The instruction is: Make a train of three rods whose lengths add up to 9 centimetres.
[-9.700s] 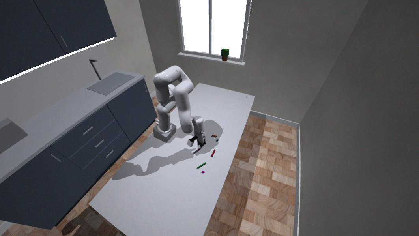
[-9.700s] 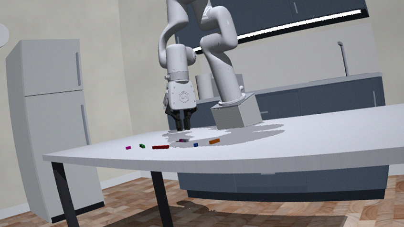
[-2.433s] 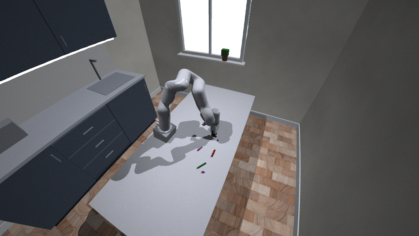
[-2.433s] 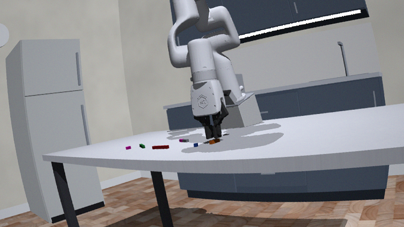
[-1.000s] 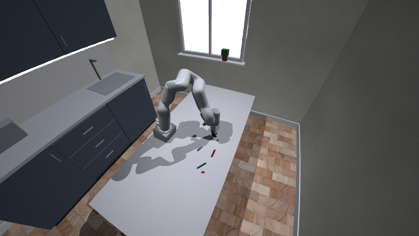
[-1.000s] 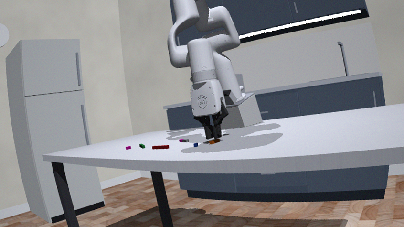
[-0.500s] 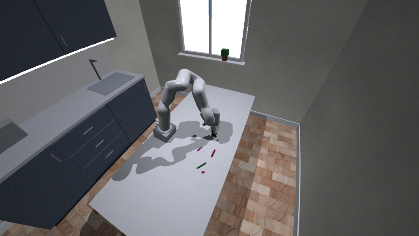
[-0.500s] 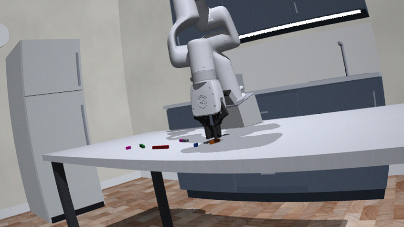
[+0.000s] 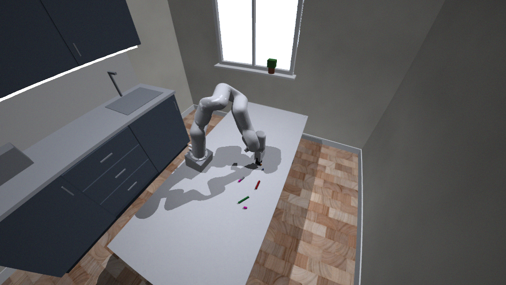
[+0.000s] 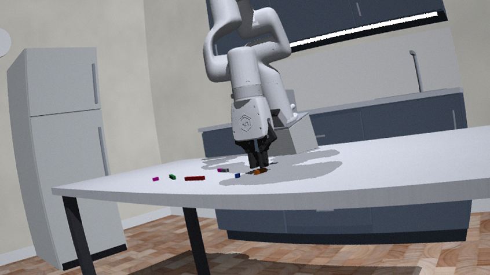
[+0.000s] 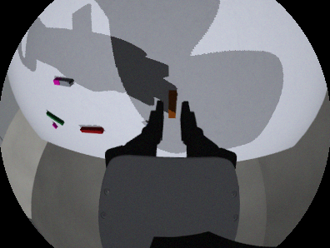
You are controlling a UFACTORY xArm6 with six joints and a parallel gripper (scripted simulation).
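Right now my hand is 30 mm above the orange rod. Round my hand: red rod (180 mm to the right, 60 mm ahead, 30 mm below); then small blue rod (50 mm ahead, 40 mm to the right, 30 mm below); then grey rod (170 mm to the right, 70 mm behind, 30 mm below).
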